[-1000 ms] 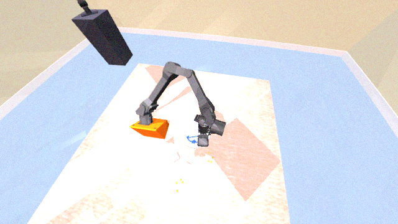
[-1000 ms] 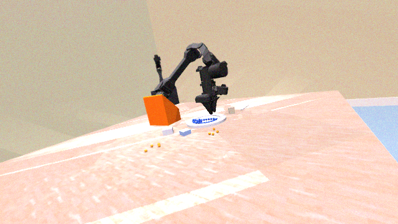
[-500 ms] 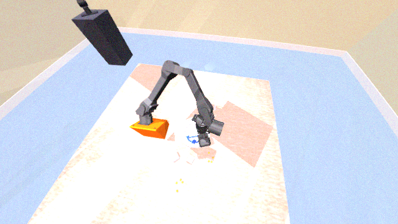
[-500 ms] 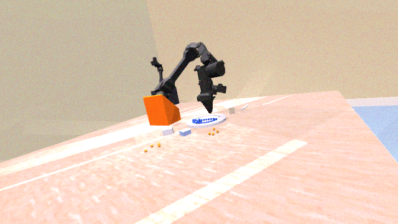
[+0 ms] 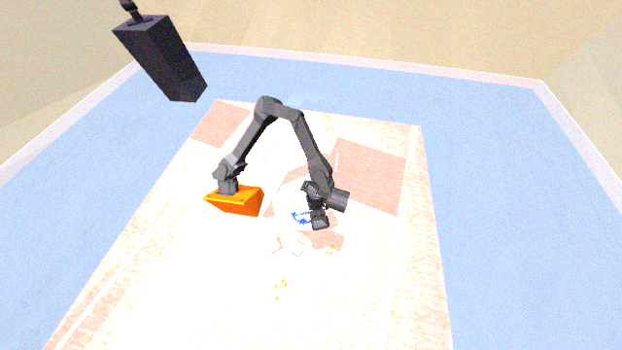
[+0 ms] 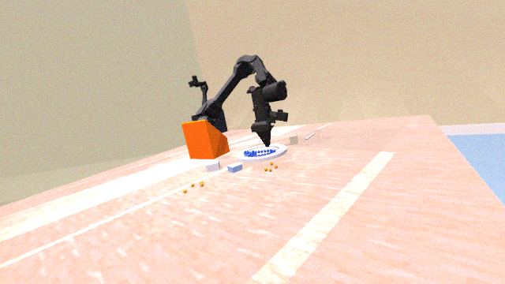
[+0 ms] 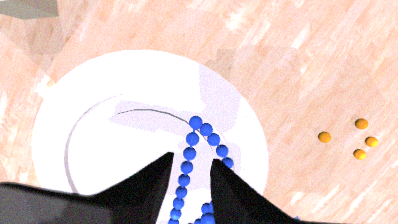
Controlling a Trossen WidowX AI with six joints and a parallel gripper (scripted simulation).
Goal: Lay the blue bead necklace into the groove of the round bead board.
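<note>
The round white bead board lies 40 mm behind my gripper tip, 20 mm to the left of it and 30 mm below it. Also, from my gripper tip: white block: 150 mm behind, 150 mm to the right, 20 mm below; light blue cube: 50 mm behind, 150 mm to the right, 30 mm below; beige cube: 40 mm ahead, 150 mm to the left, 20 mm below.
</note>
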